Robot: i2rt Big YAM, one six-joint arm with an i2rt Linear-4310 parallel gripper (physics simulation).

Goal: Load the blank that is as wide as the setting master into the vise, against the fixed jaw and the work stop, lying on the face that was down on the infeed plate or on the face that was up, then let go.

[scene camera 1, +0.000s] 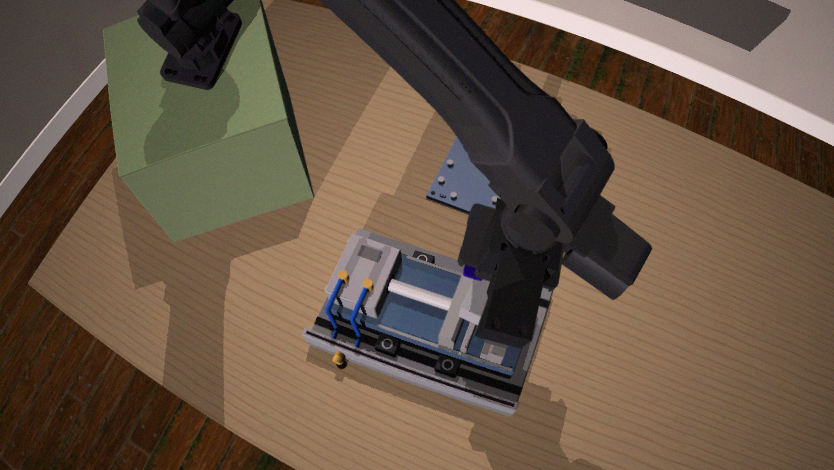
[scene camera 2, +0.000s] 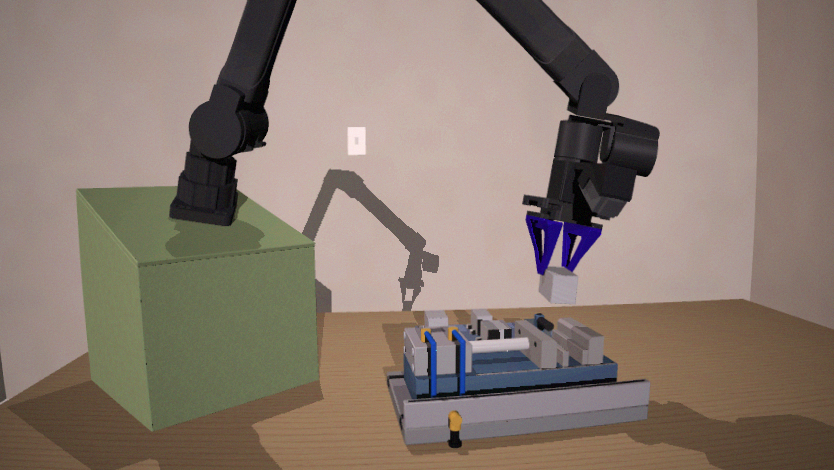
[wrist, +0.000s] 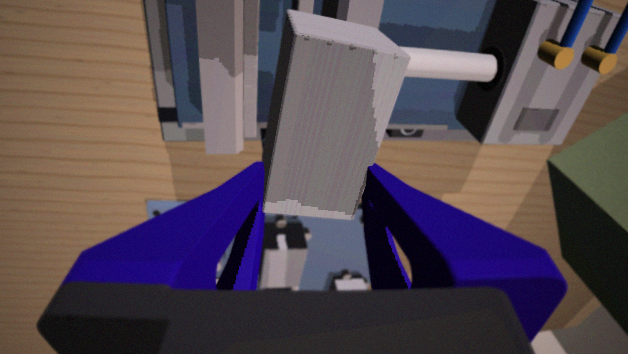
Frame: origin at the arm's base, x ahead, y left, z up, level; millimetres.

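Where they show: gripper, between the fingertips: [scene camera 1: 490, 278] [scene camera 2: 552, 276] [wrist: 313, 176]; arm's base, origin of its link: [scene camera 1: 202, 49] [scene camera 2: 205, 208].
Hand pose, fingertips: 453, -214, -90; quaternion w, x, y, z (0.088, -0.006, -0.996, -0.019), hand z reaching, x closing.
Observation:
Each offset is from my fingertips to the top centre of the thing, as dx, dy, dz. "spot": to the spot under its first point.
My gripper [scene camera 2: 553, 272] [wrist: 313, 176] is shut on a grey rectangular blank @(-4, -20, +13) [scene camera 2: 562, 286] [wrist: 325, 120], held in the air above the jaw end of the vise @(-68, -12, -64) [scene camera 1: 408, 321] [scene camera 2: 507, 382] [wrist: 435, 102]. The arm hides most of the blank and fingers in scene camera 1. The fixed jaw [scene camera 1: 494, 350] [scene camera 2: 588, 344] [wrist: 220, 100] is the thick grey bar at the end away from the hoses. The moving jaw [scene camera 1: 452, 329] [scene camera 2: 542, 350] [wrist: 367, 12] sits at the end of the white rod. The black work stop @(+8, +31, -67) [scene camera 2: 544, 322] shows behind the jaws. The setting master cannot be told apart from the other blocks.
The infeed plate @(+20, +253, -155) [scene camera 1: 461, 182] [wrist: 332, 250] with pins and grey blocks lies behind the vise. Two blue hoses @(spot: -183, -61, -55) [scene camera 1: 330, 309] [scene camera 2: 432, 364] stand up at the vise's cylinder end. A green pedestal [scene camera 1: 210, 175] [scene camera 2: 227, 326] [wrist: 595, 185] carries the arm. A yellow-topped knob @(spot: -171, -105, -127) [scene camera 1: 339, 359] [scene camera 2: 455, 421] stands in front.

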